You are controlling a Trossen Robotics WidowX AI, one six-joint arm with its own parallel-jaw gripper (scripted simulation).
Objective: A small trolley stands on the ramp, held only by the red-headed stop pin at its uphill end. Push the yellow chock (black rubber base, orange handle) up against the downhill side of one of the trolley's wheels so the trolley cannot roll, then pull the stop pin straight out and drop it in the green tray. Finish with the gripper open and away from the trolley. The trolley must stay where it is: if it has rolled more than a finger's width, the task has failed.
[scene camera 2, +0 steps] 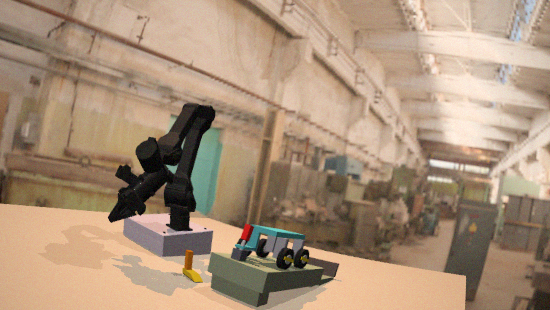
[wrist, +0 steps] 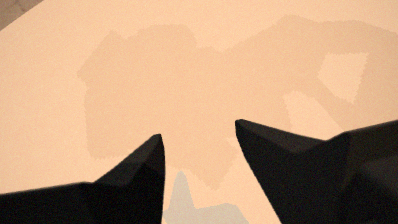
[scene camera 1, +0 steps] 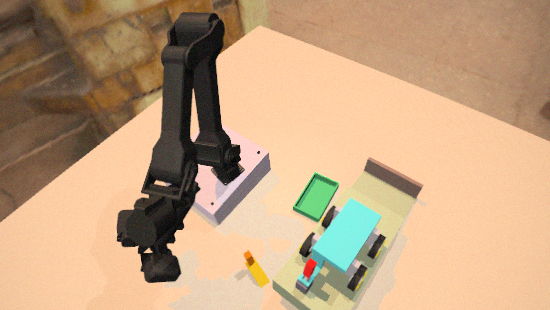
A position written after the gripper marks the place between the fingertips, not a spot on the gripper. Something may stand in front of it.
In view: the gripper (scene camera 1: 141, 261), a cyan trolley (scene camera 1: 354, 225) and a dark ramp lip (scene camera 1: 383, 172).
The gripper is seen too in scene camera 2 (scene camera 2: 109, 220) and in the wrist view (wrist: 199, 134). The wrist view misses the cyan trolley: it is out of frame.
